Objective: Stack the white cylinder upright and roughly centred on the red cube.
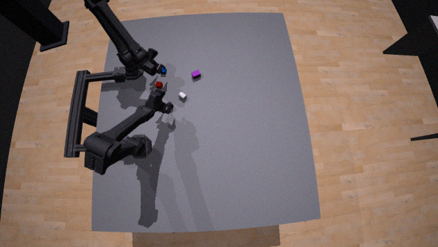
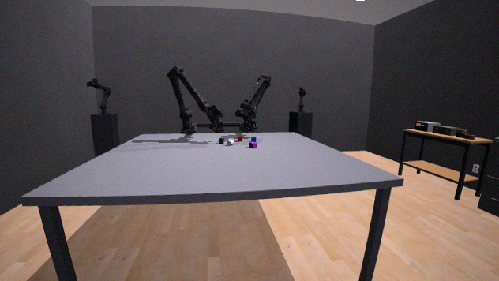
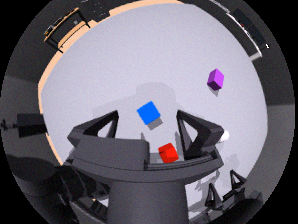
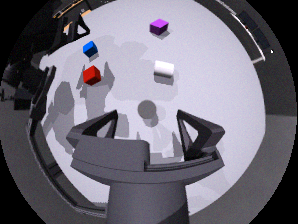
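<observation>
The white cylinder lies 24 cm to the right of my left hand, 12 cm ahead of it and 9 cm below it. Round my left hand: blue cube (9 cm below, 1 cm ahead); then red cube (11 cm to the right, 9 cm below, 4 cm behind); then purple cube (24 cm ahead, 9 cm to the right, 9 cm below).
</observation>
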